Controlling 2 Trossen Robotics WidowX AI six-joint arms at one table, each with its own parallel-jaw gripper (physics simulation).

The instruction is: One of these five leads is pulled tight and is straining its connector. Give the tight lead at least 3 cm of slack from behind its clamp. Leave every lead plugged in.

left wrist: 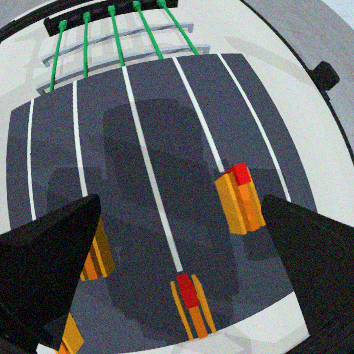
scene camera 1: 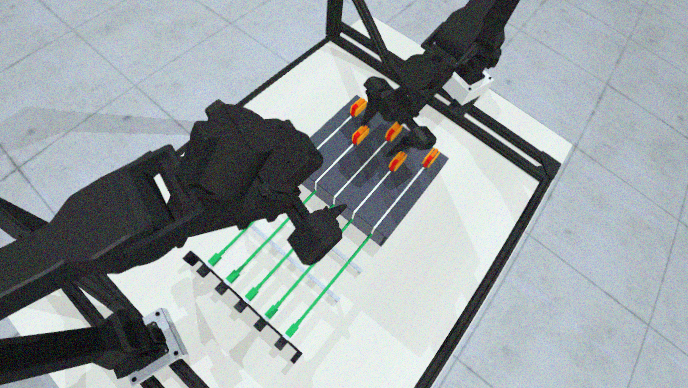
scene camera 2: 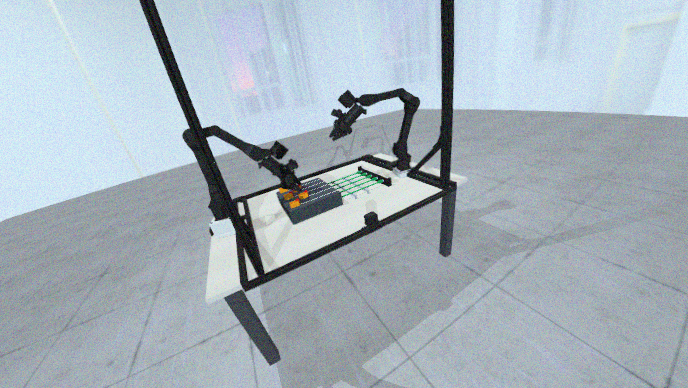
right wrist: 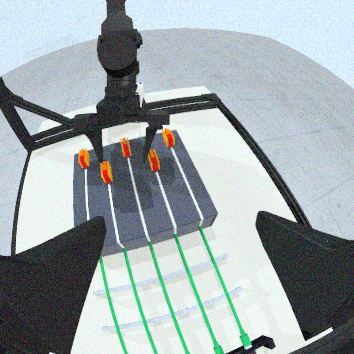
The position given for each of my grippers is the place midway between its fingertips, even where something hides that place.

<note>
My left gripper [scene camera 1: 374, 140] is open, with nothing in its grasp. My right gripper [scene camera 1: 326, 182] is open, holding nothing. Also in view: a connector [left wrist: 98, 261].
My left gripper also shows in the left wrist view [left wrist: 184, 203] and in the right wrist view [right wrist: 122, 161]. My right gripper shows as well in the right wrist view [right wrist: 182, 222].
</note>
